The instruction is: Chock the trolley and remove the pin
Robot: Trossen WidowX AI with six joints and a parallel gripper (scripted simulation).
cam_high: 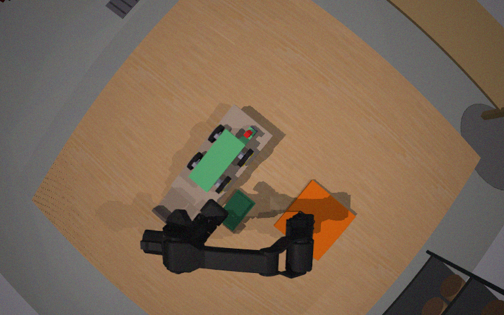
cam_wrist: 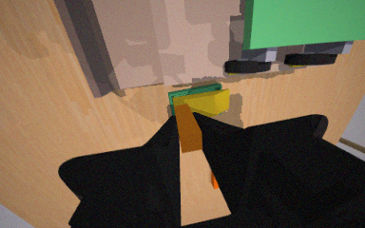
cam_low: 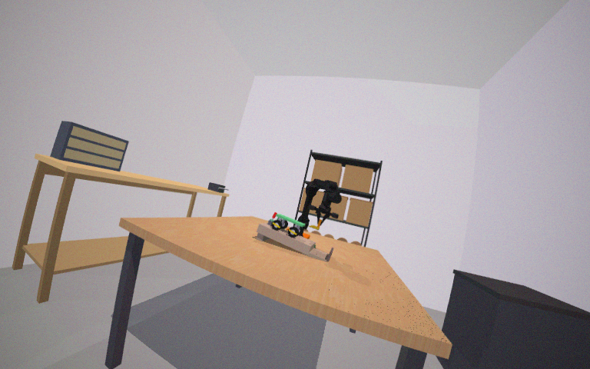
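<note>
The red-headed stop pin is 40 mm ahead of my gripper tip, 280 mm to the right of it and 20 mm below it. The rest, counted from my gripper tip: yellow chock 20 mm to the right, 10 mm below; green tray 50 mm behind, 60 mm to the right, 170 mm below; green-topped trolley 70 mm ahead, 170 mm to the right, 40 mm below.
</note>
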